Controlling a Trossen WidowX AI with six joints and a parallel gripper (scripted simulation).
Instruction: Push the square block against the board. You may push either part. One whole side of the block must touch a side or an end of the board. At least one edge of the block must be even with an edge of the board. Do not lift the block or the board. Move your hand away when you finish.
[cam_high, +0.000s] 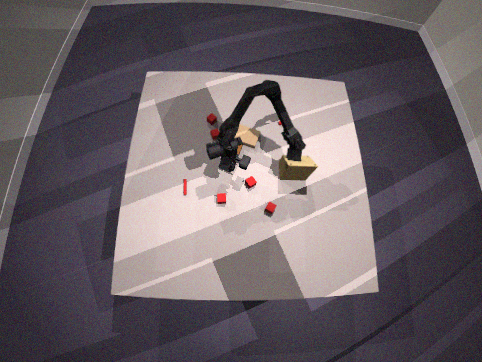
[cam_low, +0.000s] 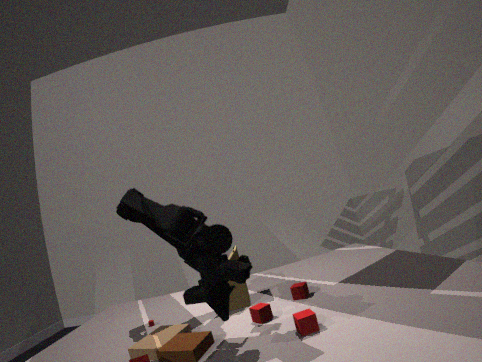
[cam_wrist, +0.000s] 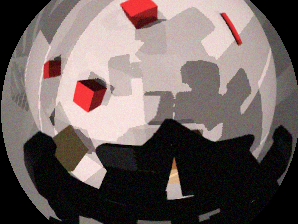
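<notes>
Now: gripper tip 110 mm to the left of the square block and 50 mm above it. From my gripper tip the other things lie so: thin red stick: 200 mm ahead, 140 mm to the left, 50 mm below; pale tan board: 50 mm behind, 200 mm to the right, 50 mm below.
</notes>
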